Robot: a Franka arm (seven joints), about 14 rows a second.
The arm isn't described. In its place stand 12 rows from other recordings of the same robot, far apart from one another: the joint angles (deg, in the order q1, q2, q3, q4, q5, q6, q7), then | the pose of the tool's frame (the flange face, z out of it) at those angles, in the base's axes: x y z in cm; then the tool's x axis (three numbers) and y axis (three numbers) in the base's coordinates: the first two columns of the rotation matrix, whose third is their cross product.
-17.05 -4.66 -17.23 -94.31 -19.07 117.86 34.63 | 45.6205, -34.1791, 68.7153, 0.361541, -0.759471, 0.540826, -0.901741, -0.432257, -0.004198
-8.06 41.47 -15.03 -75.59 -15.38 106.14 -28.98 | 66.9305, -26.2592, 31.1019, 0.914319, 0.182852, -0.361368, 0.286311, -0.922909, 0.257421
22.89 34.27 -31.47 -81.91 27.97 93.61 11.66 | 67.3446, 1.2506, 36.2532, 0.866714, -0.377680, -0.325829, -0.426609, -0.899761, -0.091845
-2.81 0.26 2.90 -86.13 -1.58 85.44 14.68 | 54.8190, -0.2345, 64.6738, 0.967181, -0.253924, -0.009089, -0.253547, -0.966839, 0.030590
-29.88 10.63 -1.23 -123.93 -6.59 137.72 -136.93 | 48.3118, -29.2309, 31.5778, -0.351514, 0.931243, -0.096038, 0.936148, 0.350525, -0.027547
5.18 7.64 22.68 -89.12 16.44 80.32 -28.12 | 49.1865, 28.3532, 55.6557, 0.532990, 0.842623, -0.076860, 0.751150, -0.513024, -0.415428
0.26 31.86 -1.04 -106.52 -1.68 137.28 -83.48 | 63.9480, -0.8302, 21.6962, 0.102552, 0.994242, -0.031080, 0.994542, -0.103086, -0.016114
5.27 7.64 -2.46 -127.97 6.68 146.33 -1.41 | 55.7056, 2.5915, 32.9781, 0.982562, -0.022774, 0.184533, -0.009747, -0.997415, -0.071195
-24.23 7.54 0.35 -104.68 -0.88 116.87 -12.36 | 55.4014, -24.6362, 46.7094, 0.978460, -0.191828, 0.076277, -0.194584, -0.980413, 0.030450
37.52 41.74 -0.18 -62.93 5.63 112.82 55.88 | 60.5240, 47.0649, 40.3274, 0.937833, -0.347084, 0.001705, -0.341883, -0.924604, -0.167999
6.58 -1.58 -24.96 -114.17 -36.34 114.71 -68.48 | 51.6570, -21.1148, 48.5135, 0.401498, 0.758370, -0.513493, 0.913248, -0.373819, 0.161977
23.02 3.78 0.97 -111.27 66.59 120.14 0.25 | 52.6049, 28.2458, 48.2707, 0.979354, -0.070216, -0.189569, -0.198119, -0.519806, -0.830994
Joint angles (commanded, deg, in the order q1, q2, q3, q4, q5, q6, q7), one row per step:
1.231 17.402 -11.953 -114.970 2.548 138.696 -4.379
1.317 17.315 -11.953 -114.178 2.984 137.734 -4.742
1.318 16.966 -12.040 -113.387 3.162 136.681 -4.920
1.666 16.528 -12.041 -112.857 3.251 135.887 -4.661
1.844 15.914 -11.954 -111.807 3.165 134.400 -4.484
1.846 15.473 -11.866 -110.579 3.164 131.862 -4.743
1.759 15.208 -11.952 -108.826 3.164 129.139 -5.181
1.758 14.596 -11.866 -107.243 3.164 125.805 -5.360
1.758 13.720 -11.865 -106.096 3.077 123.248 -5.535
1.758 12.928 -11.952 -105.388 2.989 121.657 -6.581
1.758 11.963 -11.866 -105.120 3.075 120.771 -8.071
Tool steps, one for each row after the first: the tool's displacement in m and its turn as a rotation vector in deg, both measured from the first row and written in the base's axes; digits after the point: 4 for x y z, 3 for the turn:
0.0026 0.0009 0.0053 0.341 0.018 0.182
0.0047 0.0001 0.0134 0.518 -0.102 0.188
0.0066 0.0038 0.0207 0.699 -0.311 0.241
0.0094 0.0067 0.0329 0.821 -0.493 0.420
0.0107 0.0080 0.0429 1.136 0.356 0.797
0.0133 0.0066 0.0551 1.331 1.048 1.127
0.0139 0.0081 0.0688 1.759 2.150 1.441
0.0130 0.0086 0.0833 2.011 2.672 1.706
0.0117 0.0080 0.0950 2.042 2.790 2.739
0.0098 0.0091 0.1059 2.149 2.456 4.293

